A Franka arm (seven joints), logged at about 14 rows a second.
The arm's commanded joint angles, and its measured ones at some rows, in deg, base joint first. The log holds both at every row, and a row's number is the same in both.
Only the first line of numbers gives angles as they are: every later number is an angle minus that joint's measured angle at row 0.
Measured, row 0:
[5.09 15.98 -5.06 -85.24 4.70 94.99 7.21]
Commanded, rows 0 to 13:
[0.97 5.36 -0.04 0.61 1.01 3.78 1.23]
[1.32 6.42 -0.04 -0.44 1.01 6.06 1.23]
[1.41 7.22 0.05 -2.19 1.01 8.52 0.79]
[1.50 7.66 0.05 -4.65 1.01 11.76 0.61]
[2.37 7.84 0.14 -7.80 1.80 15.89 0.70]
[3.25 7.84 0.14 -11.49 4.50 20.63 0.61]
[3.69 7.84 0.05 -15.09 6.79 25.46 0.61]
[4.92 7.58 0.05 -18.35 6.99 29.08 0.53]
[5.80 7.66 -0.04 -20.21 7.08 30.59 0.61]
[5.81 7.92 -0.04 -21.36 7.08 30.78 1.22]
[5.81 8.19 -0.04 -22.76 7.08 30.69 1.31]
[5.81 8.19 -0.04 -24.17 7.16 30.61 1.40]
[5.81 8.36 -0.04 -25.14 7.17 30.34 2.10]
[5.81 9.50 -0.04 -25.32 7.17 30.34 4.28]
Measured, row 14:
[5.54 9.83 0.34 -23.14 5.87 29.72 1.46]
